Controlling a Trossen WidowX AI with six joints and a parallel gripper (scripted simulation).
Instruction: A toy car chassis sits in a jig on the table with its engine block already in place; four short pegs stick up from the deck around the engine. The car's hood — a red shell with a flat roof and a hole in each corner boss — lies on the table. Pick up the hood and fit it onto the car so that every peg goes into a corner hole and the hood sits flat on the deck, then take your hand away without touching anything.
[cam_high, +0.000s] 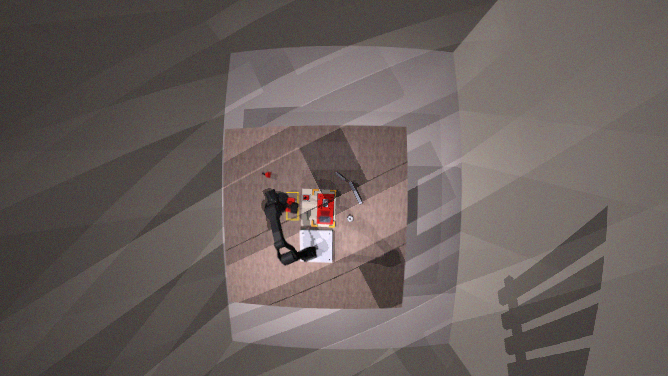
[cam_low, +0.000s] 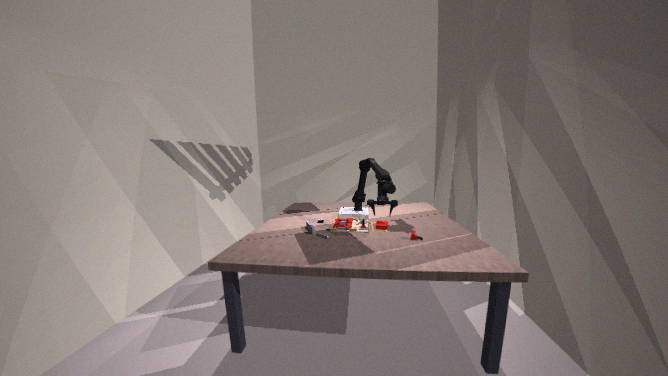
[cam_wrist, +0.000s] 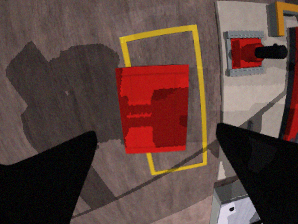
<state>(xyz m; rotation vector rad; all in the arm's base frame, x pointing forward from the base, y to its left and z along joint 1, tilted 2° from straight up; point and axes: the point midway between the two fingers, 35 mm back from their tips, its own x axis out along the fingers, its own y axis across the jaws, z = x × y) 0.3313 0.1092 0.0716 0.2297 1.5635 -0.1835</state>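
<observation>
My gripper tip is now 60 mm above the hood.
</observation>
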